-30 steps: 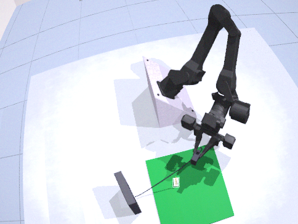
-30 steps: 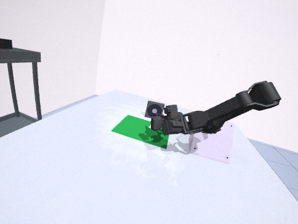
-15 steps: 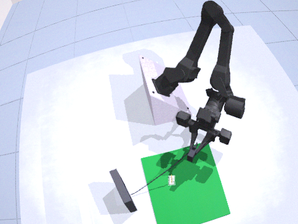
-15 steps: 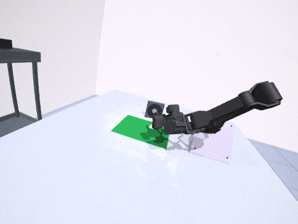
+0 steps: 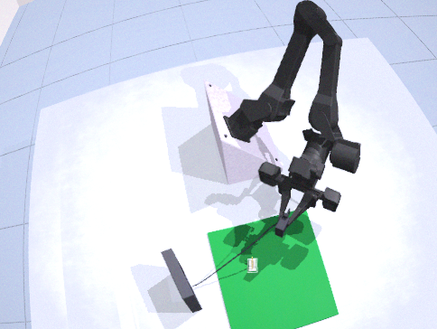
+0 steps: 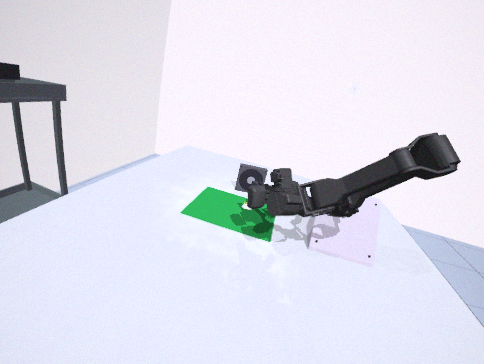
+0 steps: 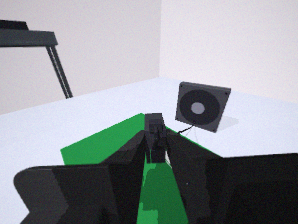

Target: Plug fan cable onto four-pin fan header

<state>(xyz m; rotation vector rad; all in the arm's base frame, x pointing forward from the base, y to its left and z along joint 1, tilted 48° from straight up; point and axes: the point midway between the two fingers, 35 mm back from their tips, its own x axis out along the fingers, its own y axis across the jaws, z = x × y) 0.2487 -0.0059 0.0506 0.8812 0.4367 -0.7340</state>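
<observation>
The green board lies 140 mm below my gripper tip, 60 mm ahead of it and 40 mm to the right of it. From my gripper tip the other things lie so: white four-pin header: 130 mm below, 80 mm to the right, 20 mm ahead; then dark fan plug: 10 mm below; then dark fan: 220 mm to the right, 70 mm below, 30 mm ahead.
</observation>
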